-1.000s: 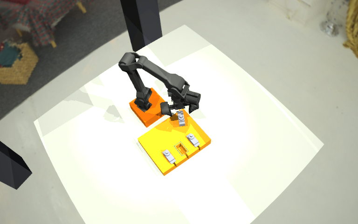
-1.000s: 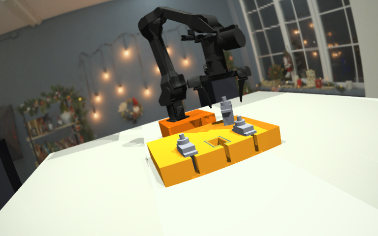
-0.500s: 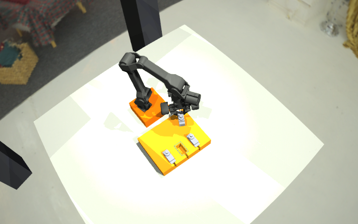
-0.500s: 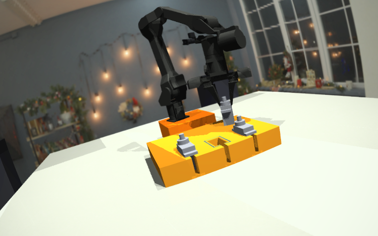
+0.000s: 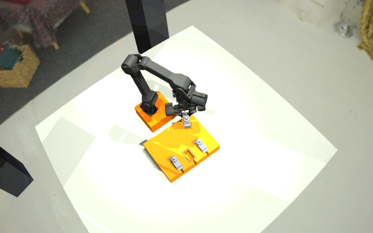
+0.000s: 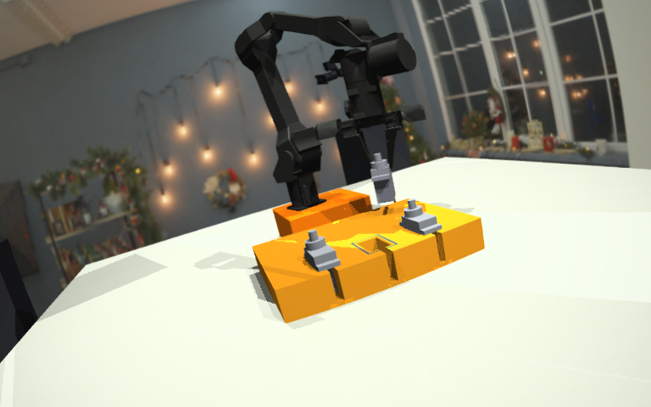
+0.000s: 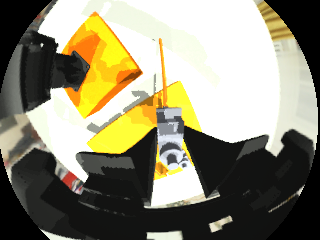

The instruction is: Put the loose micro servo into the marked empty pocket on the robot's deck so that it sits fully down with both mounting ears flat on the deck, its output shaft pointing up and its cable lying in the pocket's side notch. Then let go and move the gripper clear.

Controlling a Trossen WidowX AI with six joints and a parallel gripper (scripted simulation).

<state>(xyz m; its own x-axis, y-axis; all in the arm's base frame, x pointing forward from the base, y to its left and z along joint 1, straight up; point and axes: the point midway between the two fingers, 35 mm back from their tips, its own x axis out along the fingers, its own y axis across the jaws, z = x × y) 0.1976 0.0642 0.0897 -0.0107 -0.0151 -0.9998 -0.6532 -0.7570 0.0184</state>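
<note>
Right now my gripper tip is 100 mm to the left of the orange deck, 90 mm above it and 20 mm short of it.
</note>
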